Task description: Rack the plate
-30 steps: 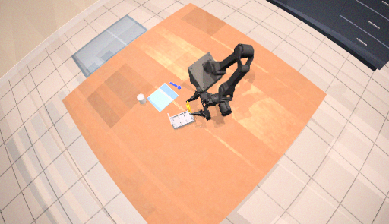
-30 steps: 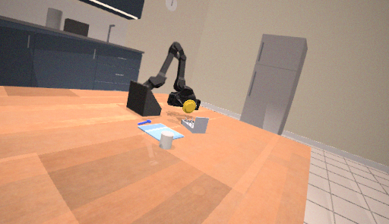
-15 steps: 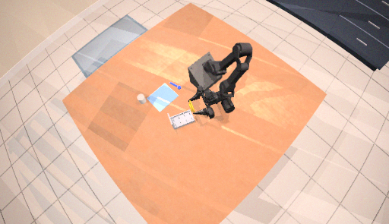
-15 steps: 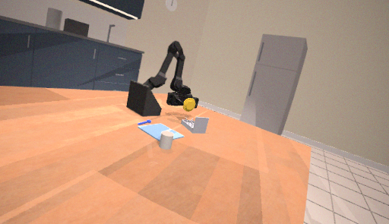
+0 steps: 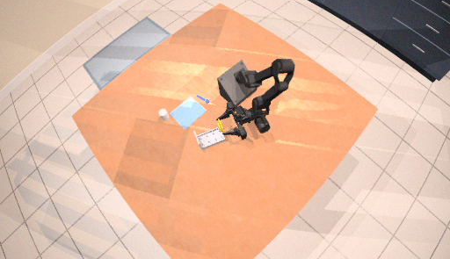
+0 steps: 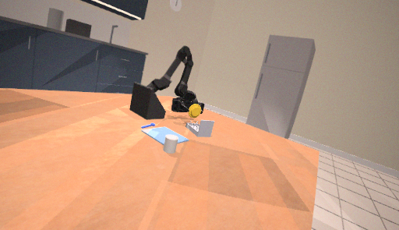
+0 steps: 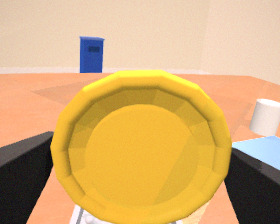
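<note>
Right now my gripper tip is 6 cm above the grey dish rack, 5 cm short of it and 1 cm to the left of it. From my gripper tip the other things lie so: light blue mat: 21 cm to the right, 8 cm below, 6 cm ahead; then yellow plate: 1 cm behind; then blue utensil: 22 cm to the right, 8 cm below, 5 cm behind.
</note>
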